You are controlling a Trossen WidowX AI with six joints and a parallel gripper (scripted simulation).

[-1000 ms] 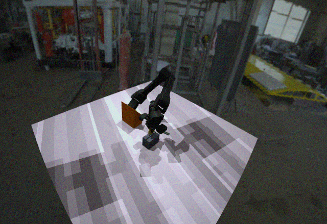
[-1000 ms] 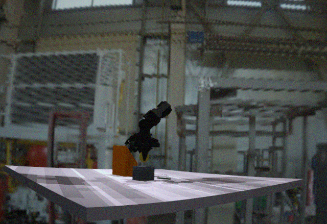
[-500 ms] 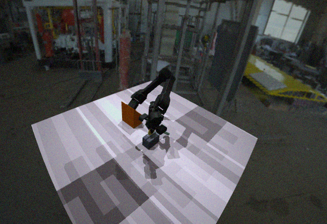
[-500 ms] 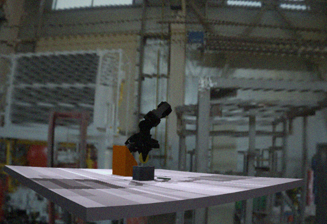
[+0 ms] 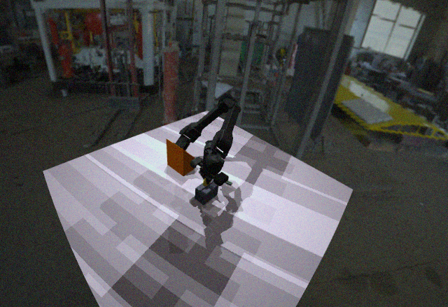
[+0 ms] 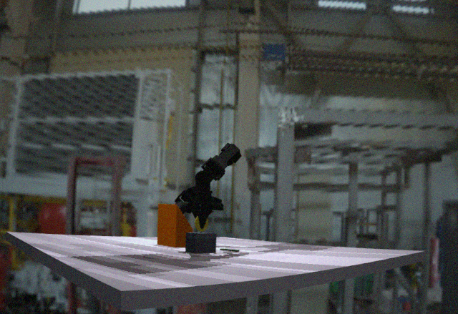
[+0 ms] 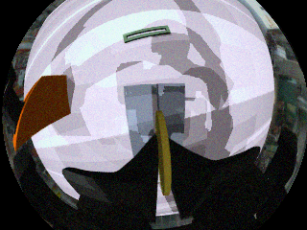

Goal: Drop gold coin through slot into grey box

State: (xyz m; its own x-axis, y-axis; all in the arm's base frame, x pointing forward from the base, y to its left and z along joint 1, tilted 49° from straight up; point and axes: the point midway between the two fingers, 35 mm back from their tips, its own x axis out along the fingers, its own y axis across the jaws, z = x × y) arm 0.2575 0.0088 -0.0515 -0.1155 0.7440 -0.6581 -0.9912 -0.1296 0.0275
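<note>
My gripper tip is now 20 mm below the coin.
</note>
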